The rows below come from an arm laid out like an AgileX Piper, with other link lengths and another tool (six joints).
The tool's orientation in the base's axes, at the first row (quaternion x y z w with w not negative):
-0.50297 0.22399 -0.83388 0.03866
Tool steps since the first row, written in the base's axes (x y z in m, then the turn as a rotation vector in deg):
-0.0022 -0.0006 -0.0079 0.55 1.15 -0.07
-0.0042 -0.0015 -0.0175 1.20 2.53 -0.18
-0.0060 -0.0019 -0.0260 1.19 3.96 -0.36
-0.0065 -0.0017 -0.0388 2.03 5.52 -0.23
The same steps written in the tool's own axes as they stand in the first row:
-0.0052 0.0042 -0.0048 -0.66 -1.09 0.06
-0.0119 0.0092 -0.0100 -1.47 -2.39 0.11
-0.0179 0.0134 -0.0147 -2.03 -3.59 -0.45
-0.0282 0.0186 -0.0203 -2.79 -5.18 -0.20

